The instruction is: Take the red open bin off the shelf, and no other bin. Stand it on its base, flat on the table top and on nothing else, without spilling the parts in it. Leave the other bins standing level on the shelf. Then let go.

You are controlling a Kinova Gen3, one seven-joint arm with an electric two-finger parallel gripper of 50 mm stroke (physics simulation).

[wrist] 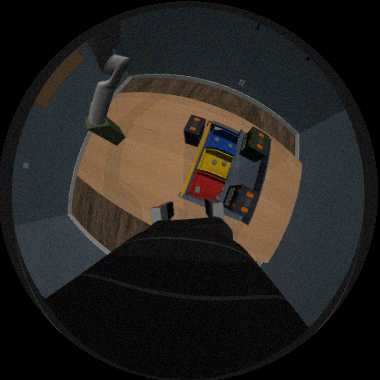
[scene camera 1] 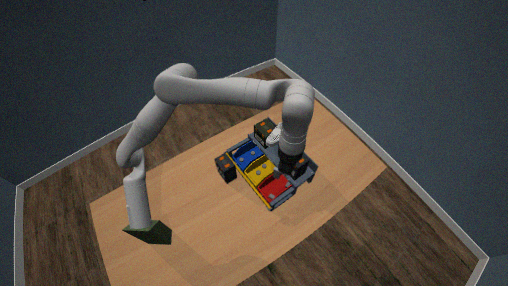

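Pixels of known places: gripper, fingertip midpoint: (wrist: 188, 206) (scene camera 1: 279, 171); arm's base at its link origin: (wrist: 96, 120) (scene camera 1: 141, 224).
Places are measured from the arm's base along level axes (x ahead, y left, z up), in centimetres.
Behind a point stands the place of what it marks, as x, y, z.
The red open bin (scene camera 1: 275, 189) {62.2, 3.0, -19.8} (wrist: 206, 186) {61.7, 3.3, -19.8} sits at one end of a row on the blue-grey shelf (scene camera 1: 312, 169) {80.4, 1.3, -9.5} (wrist: 250, 170) {72.6, 19.1, -10.5}, with small grey parts in it. The yellow bin (scene camera 1: 259, 172) {58.4, 14.6, -18.8} (wrist: 214, 164) {58.9, 14.2, -19.7} is in the middle and the blue bin (scene camera 1: 246, 155) {56.2, 27.6, -19.8} (wrist: 221, 142) {55.7, 26.3, -19.8} at the other end; both also hold grey parts. My gripper (scene camera 1: 280, 174) {58.0, -4.0, 14.1} (wrist: 188, 206) {58.0, -4.0, 14.1} is open and empty, above the red bin's end of the shelf, apart from the bin. In the scene view its fingers are dark and hard to make out.
Black boxes with orange marks stand beside the shelf's yellow-edged front (scene camera 1: 226, 167) {42.7, 17.4, -7.8} (wrist: 194, 130) {44.7, 17.8, -7.7} and at its rear part, one near the blue end (scene camera 1: 265, 131) {65.9, 25.2, -1.0} (wrist: 256, 144) {66.5, 24.5, -0.9} and one near the red end (scene camera 1: 301, 167) {71.9, 0.4, -0.2} (wrist: 241, 198) {70.1, 4.5, 1.5}. The wooden table (scene camera 1: 200, 200) {25.1, 11.7, -20.7} (wrist: 145, 150) {25.4, 1.2, -20.7} lies under the shelf.
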